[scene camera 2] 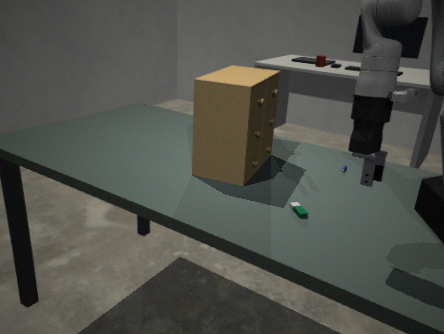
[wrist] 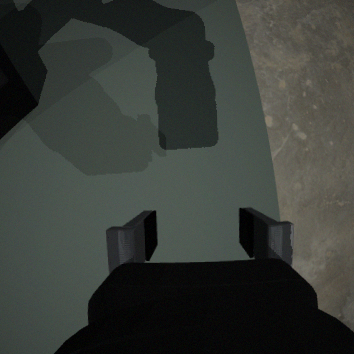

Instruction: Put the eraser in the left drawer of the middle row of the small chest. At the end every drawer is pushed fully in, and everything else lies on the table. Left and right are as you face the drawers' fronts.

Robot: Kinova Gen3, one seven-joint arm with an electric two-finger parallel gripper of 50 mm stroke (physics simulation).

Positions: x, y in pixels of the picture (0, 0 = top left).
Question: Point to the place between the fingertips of the gripper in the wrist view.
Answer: At 197, 226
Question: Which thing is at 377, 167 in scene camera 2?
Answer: The gripper.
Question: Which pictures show the small wooden chest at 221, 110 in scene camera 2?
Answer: Scene camera 2 only.
